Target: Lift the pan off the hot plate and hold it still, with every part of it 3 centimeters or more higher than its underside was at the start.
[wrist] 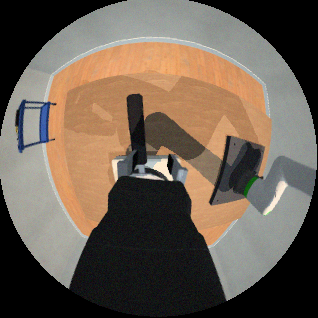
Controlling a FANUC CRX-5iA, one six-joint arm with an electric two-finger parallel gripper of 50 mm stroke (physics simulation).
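Places are measured from the arm's base along level axes (x back, y right, z up), in metres.
Pixels of known places: gripper, fingertip midpoint: [152, 157]; arm's base, origin of the base link: [243, 181].
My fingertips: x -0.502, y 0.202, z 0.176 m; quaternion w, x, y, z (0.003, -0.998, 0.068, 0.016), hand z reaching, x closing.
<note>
Ahead of a thing's pixels: the offset from my fingertips to its top centre. Level surfaces: height alone.
The pan's black handle @(dx -0.040, dy +0.044, dz -0.046 m) [136, 122] points up the wrist view, away from the gripper body. Its lower end reaches between the fingers, nearer the left one, where a grey bracket joins it to the pan. A dark curved strip of the pan's edge shows between the fingers; the rest of the pan is hidden behind the gripper body. The cream hot plate @(dx -0.027, dy -0.166, dz -0.132 m) [161, 162] shows in part between and beside the fingers. My gripper [152, 157] is open, with nothing held between its fingers. The height of the fingertips relative to the handle is unclear.
The arm's dark base plate [218, 186] stands at the right on the wooden table @(dz -0.202 m) [95, 185], with the grey arm [270, 191] rising from it. A blue frame-like object [44, 122] stands beyond the left table edge. Shadows cross the table.
</note>
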